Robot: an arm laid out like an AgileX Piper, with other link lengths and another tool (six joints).
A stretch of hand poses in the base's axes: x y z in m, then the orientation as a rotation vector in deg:
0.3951 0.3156 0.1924 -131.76 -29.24 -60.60
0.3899 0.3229 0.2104 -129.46 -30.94 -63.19
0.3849 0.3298 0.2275 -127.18 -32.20 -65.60
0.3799 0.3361 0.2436 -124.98 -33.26 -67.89
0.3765 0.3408 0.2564 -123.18 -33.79 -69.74
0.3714 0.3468 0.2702 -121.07 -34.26 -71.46
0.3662 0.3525 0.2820 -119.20 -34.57 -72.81
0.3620 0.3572 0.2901 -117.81 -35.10 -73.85
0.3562 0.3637 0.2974 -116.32 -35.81 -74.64
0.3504 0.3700 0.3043 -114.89 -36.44 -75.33
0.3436 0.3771 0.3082 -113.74 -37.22 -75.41
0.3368 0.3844 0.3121 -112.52 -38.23 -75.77
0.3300 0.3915 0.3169 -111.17 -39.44 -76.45
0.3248 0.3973 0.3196 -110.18 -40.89 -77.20
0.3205 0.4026 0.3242 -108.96 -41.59 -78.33
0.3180 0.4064 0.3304 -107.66 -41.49 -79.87
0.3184 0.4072 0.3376 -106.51 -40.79 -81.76
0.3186 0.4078 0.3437 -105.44 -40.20 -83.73
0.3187 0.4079 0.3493 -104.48 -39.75 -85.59
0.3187 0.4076 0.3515 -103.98 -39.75 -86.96
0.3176 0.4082 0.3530 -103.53 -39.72 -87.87
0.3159 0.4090 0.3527 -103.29 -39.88 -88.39
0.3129 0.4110 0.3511 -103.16 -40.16 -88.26
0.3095 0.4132 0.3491 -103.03 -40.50 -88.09
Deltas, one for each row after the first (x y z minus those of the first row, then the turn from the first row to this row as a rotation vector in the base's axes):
-0.0052 0.0073 0.0180 0.77 -2.59 1.07
-0.0102 0.0142 0.0351 1.68 -4.97 1.93
-0.0152 0.0205 0.0512 2.59 -7.23 2.65
-0.0186 0.0252 0.0640 3.45 -9.00 3.05
-0.0237 0.0312 0.0778 4.59 -10.75 3.57
-0.0289 0.0369 0.0896 5.66 -12.17 4.03
-0.0331 0.0416 0.0977 6.30 -13.33 4.52
-0.0389 0.0481 0.1050 6.97 -14.39 5.25
-0.0447 0.0544 0.1119 7.64 -15.35 5.95
-0.0515 0.0615 0.1158 8.15 -15.87 6.84
-0.0583 0.0688 0.1197 8.53 -16.65 7.79
-0.0651 0.0759 0.1245 8.82 -17.75 8.78
-0.0703 0.0817 0.1272 8.67 -18.87 9.71
-0.0746 0.0870 0.1318 8.98 -20.15 10.16
-0.0771 0.0908 0.1380 9.64 -21.55 10.03
-0.0767 0.0916 0.1452 10.38 -23.02 9.33
-0.0765 0.0922 0.1513 10.96 -24.56 8.62
-0.0764 0.0923 0.1569 11.39 -26.03 7.98
-0.0764 0.0920 0.1591 11.36 -27.13 7.60
-0.0775 0.0926 0.1606 11.44 -27.89 7.38
-0.0792 0.0934 0.1603 11.38 -28.36 7.35
-0.0822 0.0954 0.1587 11.38 -28.37 7.61
-0.0856 0.0976 0.1567 11.35 -28.37 7.93

